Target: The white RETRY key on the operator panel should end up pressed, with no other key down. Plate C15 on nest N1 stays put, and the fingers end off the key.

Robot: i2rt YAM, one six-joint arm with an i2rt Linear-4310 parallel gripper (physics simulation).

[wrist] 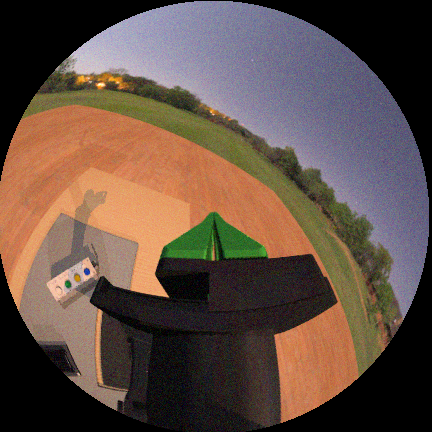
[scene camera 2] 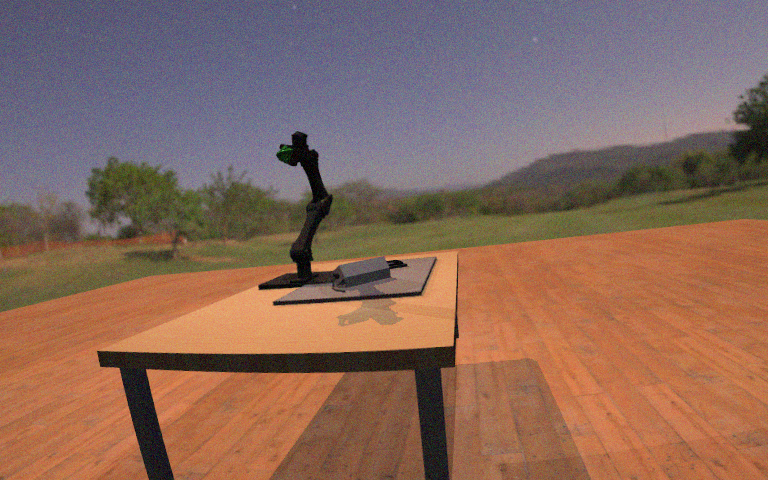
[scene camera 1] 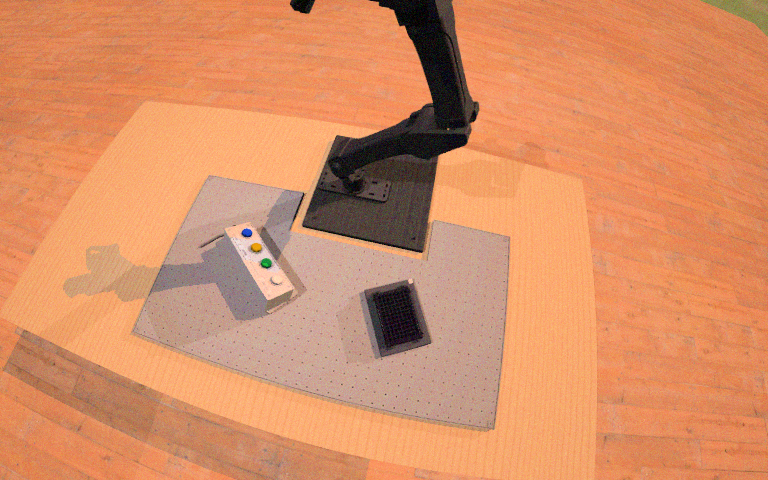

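Pixels of known places: gripper, between the fingertips: [wrist: 213, 217] [scene camera 2: 276, 154]; arm's base, origin of its link: [wrist: 139, 341] [scene camera 2: 305, 279] [scene camera 1: 354, 186].
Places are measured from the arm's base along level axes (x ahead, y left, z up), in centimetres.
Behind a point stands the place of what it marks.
The operator panel [scene camera 1: 258, 270] @(x 31.9, y -14.1, z 6.9 cm) [scene camera 2: 365, 272] @(x 32.4, y -20.2, z 3.5 cm) [wrist: 64, 289] @(x 30.6, y -10.9, z 5.2 cm) is a pale sloped box with a row of round keys. The white key [scene camera 1: 275, 280] @(x 33.1, y -9.4, z 6.8 cm) [wrist: 59, 289] @(x 32.1, y -9.8, z 6.5 cm) is at one end, beside the green key [scene camera 1: 266, 263] @(x 29.7, y -13.0, z 6.6 cm) [wrist: 68, 284] @(x 29.0, y -13.3, z 6.4 cm); then come the yellow key [scene camera 1: 256, 247] @(x 26.5, y -17.0, z 6.6 cm) [wrist: 77, 277] @(x 26.1, y -17.3, z 6.5 cm) and the blue key [scene camera 1: 246, 232] @(x 23.5, y -21.1, z 6.6 cm) [wrist: 87, 271] @(x 22.9, y -21.2, z 6.4 cm). How far each key stands up is too small to tell. A dark plate with a grid of wells [scene camera 1: 398, 316] @(x 33.5, y 19.3, z 2.2 cm) sits in a nest [scene camera 1: 381, 353] @(x 42.4, y 17.3, z 0.7 cm); their labels cannot be read. My gripper [scene camera 2: 278, 153] @(x -0.7, y -14.0, z 53.9 cm) [wrist: 213, 217] @(x -0.7, y -14.0, z 53.9 cm) is shut and empty, high above the table and away from the keys.
The grey perforated board [scene camera 1: 317, 339] @(x 42.7, y 2.2, z -0.4 cm) [scene camera 2: 407, 285] @(x 49.5, y -33.2, z -0.4 cm) [wrist: 37, 310] lies under panel and nest on the wooden table [scene camera 1: 543, 339] @(x 31.5, y 57.9, z -1.7 cm) [scene camera 2: 226, 333] @(x 7.1, y -80.9, z -1.7 cm) [wrist: 155, 205] @(x 1.3, y -80.6, z -1.7 cm). The arm's black base plate [scene camera 1: 373, 223] @(x 10.2, y 8.0, z -0.2 cm) adjoins the board. A dark cable [scene camera 1: 212, 240] @(x 25.7, y -33.7, z 0.1 cm) lies beside the panel.
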